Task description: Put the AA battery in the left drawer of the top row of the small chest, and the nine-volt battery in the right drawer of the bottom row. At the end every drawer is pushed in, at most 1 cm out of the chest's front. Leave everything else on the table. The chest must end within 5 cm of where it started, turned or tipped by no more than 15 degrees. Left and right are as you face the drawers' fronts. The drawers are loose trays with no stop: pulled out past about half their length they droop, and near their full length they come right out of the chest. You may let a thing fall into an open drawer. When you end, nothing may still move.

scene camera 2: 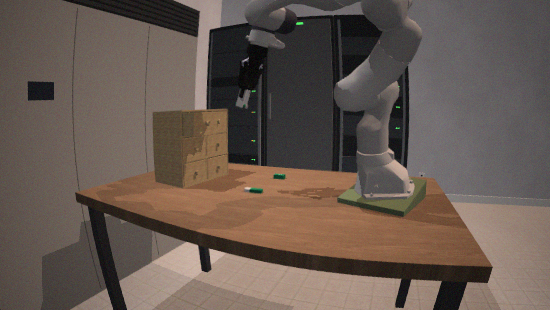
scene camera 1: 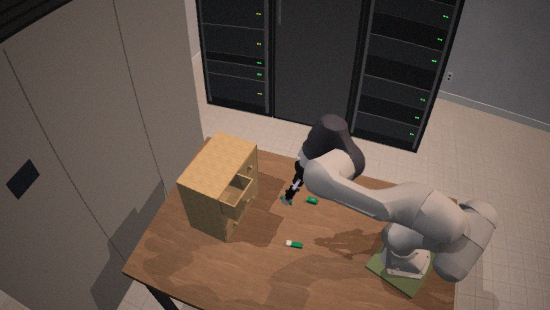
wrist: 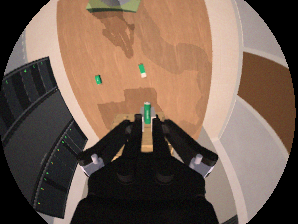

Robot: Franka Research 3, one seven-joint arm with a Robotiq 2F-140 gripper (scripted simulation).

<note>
I see my gripper [scene camera 2: 240,106] and a small wooden chest [scene camera 1: 200,186].
The small wooden chest is seen too in scene camera 2 [scene camera 2: 167,125]. My gripper is seen too in the wrist view [wrist: 147,112].
</note>
